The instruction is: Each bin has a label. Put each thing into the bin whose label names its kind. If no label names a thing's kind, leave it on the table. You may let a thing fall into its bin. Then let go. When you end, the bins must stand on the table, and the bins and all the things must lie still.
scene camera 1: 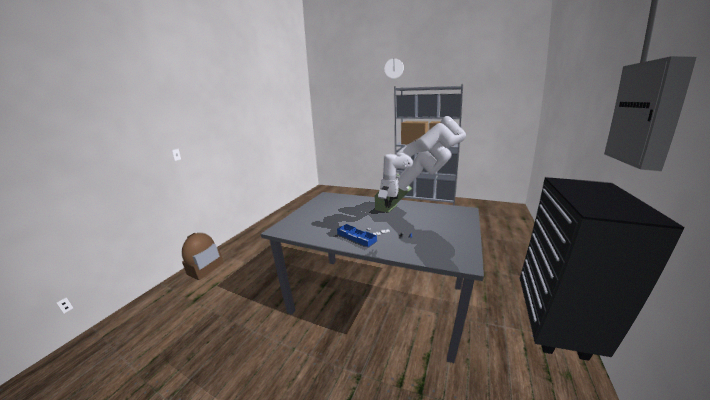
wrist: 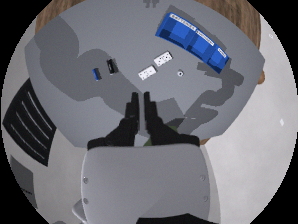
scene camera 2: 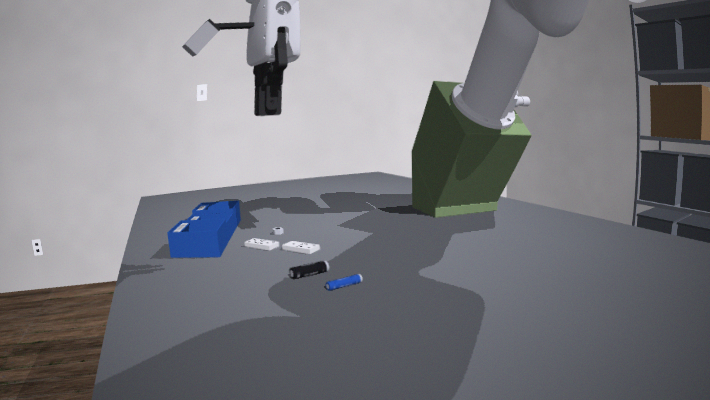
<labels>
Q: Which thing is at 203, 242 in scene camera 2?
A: A blue bin.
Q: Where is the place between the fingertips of my gripper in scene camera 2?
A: At 267, 115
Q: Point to a blue bin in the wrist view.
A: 174, 30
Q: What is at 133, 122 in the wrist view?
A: My gripper.
</labels>
